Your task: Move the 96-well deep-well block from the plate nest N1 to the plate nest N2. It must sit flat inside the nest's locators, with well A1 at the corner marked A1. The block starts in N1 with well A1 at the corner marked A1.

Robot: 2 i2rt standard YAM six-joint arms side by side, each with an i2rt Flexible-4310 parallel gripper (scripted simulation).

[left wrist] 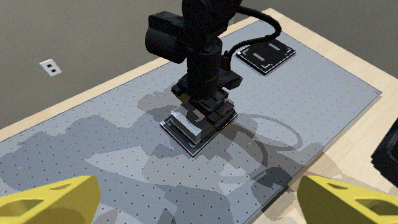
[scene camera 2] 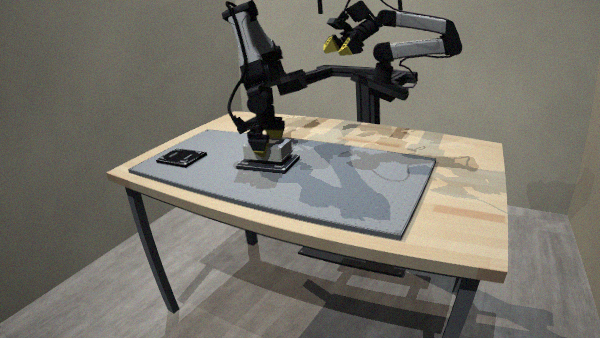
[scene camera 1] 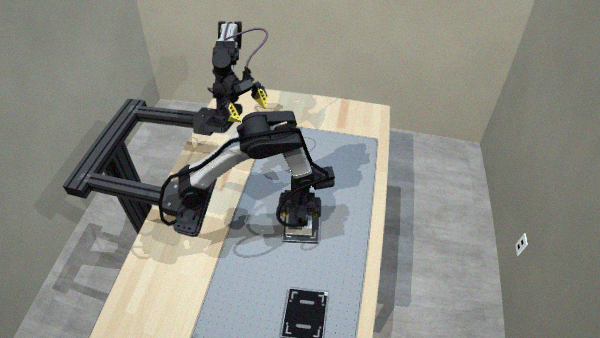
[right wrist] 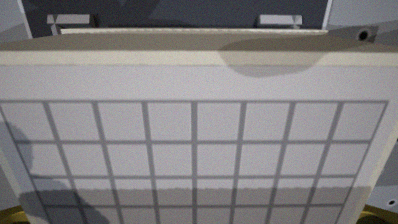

Labels:
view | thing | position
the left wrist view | left gripper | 199,184
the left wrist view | right gripper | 201,115
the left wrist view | pale deep-well block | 191,122
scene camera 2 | left gripper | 331,52
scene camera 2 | right gripper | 268,152
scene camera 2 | pale deep-well block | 278,149
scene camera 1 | left gripper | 252,114
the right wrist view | pale deep-well block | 105,118

